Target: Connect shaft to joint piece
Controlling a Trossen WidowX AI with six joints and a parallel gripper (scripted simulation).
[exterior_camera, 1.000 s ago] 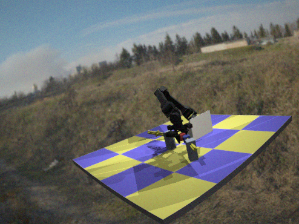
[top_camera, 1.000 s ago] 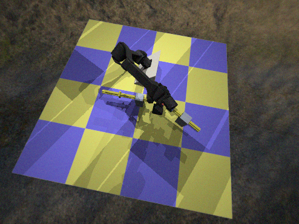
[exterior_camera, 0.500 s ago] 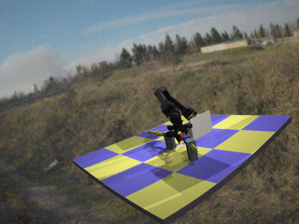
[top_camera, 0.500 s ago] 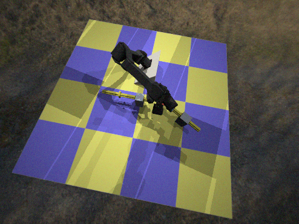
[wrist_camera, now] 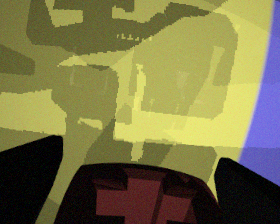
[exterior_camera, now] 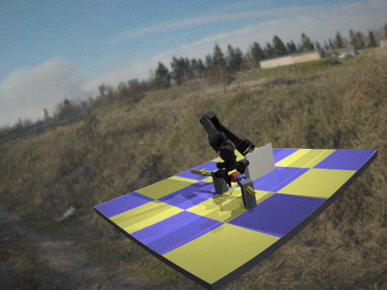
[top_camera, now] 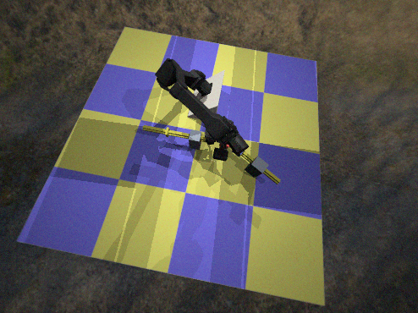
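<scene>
The red joint piece lies 4 cm above my gripper tip and 2 cm to the left of it.
</scene>
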